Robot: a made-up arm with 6 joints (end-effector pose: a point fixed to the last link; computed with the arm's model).
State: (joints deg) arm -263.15 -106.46 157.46 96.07 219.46 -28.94
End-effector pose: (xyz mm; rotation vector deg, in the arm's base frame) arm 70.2 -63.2 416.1 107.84 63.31 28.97
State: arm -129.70 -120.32 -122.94 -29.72 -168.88 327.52
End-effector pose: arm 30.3 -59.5 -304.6 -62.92 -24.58 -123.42
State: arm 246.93 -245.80 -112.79 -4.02 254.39 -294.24
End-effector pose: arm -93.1 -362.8 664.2 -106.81 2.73 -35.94
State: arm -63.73 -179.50 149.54 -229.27 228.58 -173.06
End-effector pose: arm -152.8 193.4 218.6 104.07 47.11 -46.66
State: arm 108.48 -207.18 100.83 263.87 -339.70 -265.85
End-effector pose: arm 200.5 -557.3 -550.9 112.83 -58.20 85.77
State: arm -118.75 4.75 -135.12 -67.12 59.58 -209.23
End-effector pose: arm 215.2 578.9 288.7 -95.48 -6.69 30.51
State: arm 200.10 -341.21 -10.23 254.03 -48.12 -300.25
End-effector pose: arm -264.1 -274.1 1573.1 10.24 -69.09 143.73
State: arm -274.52 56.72 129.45 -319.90 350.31 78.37
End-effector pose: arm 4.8 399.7 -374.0 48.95 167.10 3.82
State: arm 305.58 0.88 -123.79 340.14 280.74 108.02
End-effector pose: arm -234.2 502.3 230.1 160.44 35.79 38.73
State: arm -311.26 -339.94 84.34 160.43 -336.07 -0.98
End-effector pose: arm 652.4 847.0 583.9 -80.61 -63.83 -112.76
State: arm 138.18 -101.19 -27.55 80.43 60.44 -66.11
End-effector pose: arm 770.8 -945.6 -390.5 75.47 -73.37 44.92
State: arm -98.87 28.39 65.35 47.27 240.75 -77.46
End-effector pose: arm -204.9 -899.8 765.4 -58.11 46.15 153.20
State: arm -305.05 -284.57 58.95 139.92 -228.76 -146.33
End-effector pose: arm 503.1 938.9 -10.4 -34.75 -2.91 113.53
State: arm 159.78 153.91 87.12 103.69 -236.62 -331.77
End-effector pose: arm 209.8 -272.1 -636.9 -43.91 -89.06 95.02
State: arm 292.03 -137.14 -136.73 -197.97 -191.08 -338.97
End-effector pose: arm 116.4 -140.6 -137.2 -60.45 87.10 114.44
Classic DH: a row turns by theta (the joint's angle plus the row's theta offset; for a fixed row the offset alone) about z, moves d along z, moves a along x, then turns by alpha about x. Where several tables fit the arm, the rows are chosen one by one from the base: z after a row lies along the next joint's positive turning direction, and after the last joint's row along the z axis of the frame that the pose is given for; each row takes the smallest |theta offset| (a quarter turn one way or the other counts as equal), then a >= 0, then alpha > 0; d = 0 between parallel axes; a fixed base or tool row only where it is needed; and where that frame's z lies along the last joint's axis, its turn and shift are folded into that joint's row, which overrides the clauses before.
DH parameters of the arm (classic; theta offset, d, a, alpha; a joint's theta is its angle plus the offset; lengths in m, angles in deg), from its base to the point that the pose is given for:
joint 1: 0 0.209 0 -90
joint 2: -90 0 0.5663 0
joint 3: 90 0.0451 0 90
joint 4: 0 0.7292 0 -90
joint 5: 0 0 0 90
joint 6: 0 0.1698 0 0

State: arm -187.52 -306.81 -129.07 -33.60 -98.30 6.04
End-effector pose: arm 243.8 -171.5 584.5 144.53 -25.86 6.89
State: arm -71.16 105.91 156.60 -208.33 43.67 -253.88
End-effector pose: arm 2.8 303.9 -159.6 -22.28 153.38 62.77
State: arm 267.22 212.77 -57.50 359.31 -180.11 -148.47
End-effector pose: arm 48.6 70.5 -775.4 -13.81 26.52 117.25
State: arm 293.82 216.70 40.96 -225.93 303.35 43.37
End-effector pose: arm -521.7 1041.0 -324.5 -81.58 11.11 128.39
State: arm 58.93 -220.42 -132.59 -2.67 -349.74 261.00
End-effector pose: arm 223.8 456.2 663.8 -17.31 3.46 -42.44
